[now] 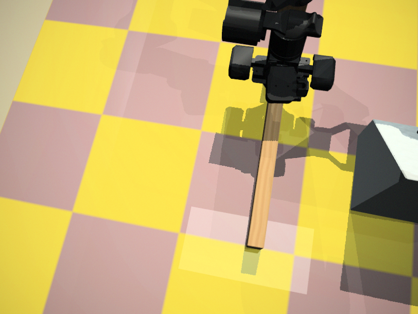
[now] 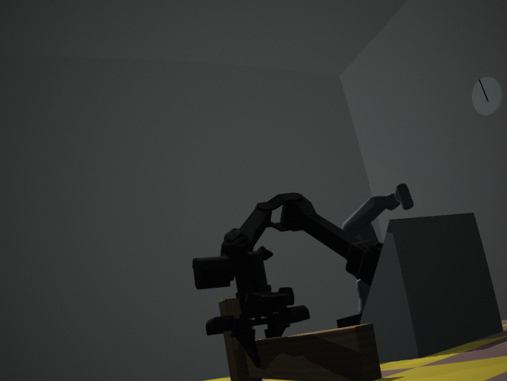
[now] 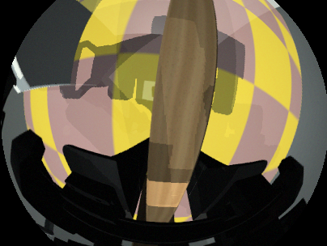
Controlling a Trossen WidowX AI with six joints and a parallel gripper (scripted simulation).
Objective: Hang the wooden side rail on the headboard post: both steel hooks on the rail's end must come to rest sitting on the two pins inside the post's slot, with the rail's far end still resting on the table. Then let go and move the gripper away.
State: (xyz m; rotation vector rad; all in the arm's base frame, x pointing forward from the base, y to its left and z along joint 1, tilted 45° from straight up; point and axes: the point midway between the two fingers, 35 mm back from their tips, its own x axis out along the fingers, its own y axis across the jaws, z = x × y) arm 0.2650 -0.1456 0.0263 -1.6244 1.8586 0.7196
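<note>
The dark wooden headboard post is 1 cm behind my gripper tip, 12 cm to the right of it and 5 cm above it.
</note>
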